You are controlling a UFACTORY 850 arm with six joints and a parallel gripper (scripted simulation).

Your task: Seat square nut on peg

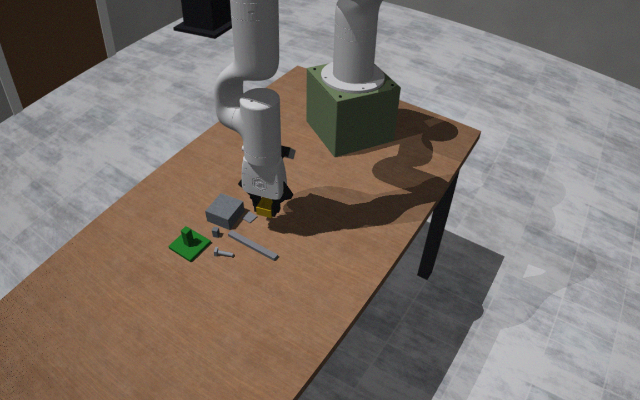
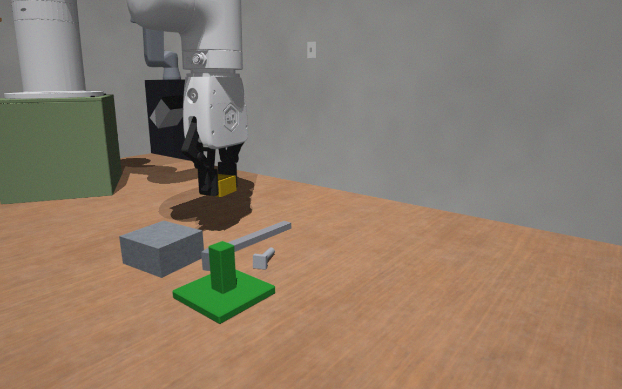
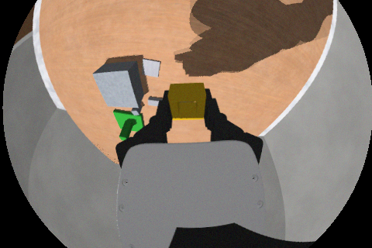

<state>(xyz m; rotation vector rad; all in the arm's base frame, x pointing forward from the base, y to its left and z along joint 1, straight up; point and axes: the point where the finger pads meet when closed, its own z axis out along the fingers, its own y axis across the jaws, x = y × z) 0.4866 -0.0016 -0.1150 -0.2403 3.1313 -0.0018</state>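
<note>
Right now my hand is 100 mm to the left of the grey cube, 90 mm short of it and 70 mm above it. Also, from my hand: grey block (120 mm to the right, 70 mm below, 20 mm ahead); flat grey tile (80 mm below, 60 mm to the right, 10 mm behind); grey bar (80 mm below, 70 mm ahead).
</note>
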